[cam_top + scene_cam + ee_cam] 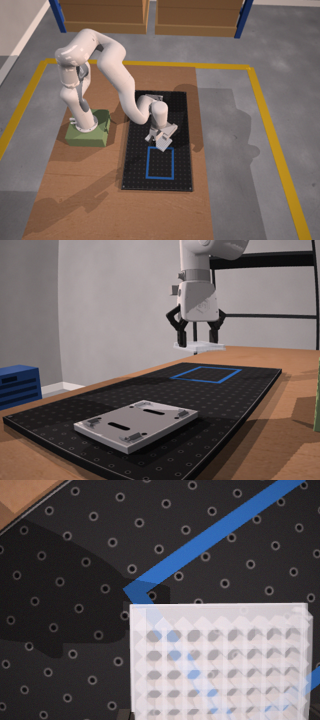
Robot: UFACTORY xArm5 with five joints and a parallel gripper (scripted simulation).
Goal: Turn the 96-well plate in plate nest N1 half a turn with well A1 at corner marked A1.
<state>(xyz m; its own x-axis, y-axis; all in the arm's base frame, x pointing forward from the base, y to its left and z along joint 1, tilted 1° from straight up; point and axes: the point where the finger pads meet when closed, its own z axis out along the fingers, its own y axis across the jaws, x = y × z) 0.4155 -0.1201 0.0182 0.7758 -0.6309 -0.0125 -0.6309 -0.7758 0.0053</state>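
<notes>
The grey plate nest lies 32 cm to the left of my hand, 10 cm below it and 3 cm behind it. From my hand the other things lie so: 96-well plate: 1 cm below; A1 label: 39 cm to the left, 9 cm below, 3 cm ahead.
</notes>
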